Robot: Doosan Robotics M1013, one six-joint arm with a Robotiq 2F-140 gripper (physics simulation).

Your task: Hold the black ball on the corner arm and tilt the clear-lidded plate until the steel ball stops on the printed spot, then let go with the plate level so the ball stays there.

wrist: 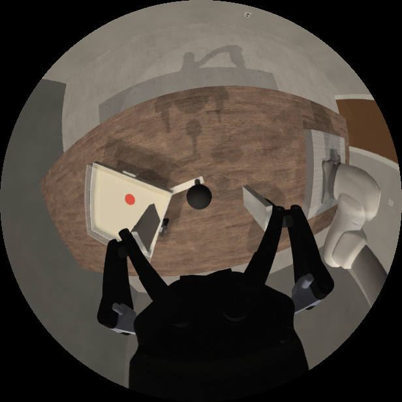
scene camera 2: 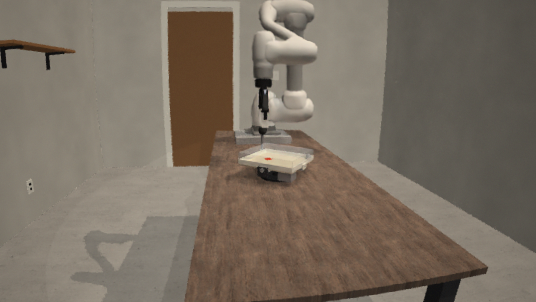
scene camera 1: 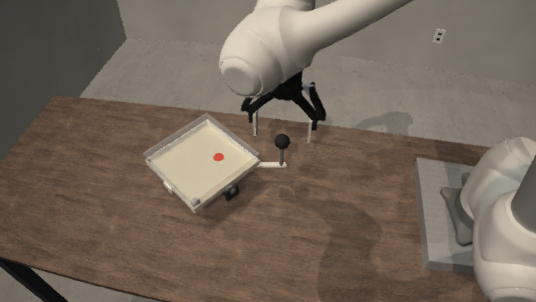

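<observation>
The cream plate (scene camera 1: 175, 167) (scene camera 2: 291, 161) (wrist: 107, 212) under a clear lid sits tilted on a dark mount. The steel ball (scene camera 1: 195, 201) rests in its near corner in scene camera 1, well away from the red printed spot (scene camera 1: 218, 157) (scene camera 2: 268, 159) (wrist: 130, 199). I cannot make the steel ball out in the wrist view. The black ball (scene camera 1: 282, 142) (scene camera 2: 262, 131) (wrist: 199, 197) stands on a thin post on the white corner arm (scene camera 1: 270, 164) (wrist: 184, 187). My gripper (scene camera 1: 282, 138) (scene camera 2: 265, 121) (wrist: 199, 204) is open, its fingertips wide apart on either side of the black ball at about its top, gripping nothing.
The wooden table (scene camera 1: 100, 225) (scene camera 2: 300, 225) (wrist: 235, 130) carries the plate and, at its far end in scene camera 2, the arm's grey base block (scene camera 1: 425, 215) (scene camera 2: 242, 138) (wrist: 309, 170). A wall shelf (scene camera 2: 37, 47) is at the left in scene camera 2.
</observation>
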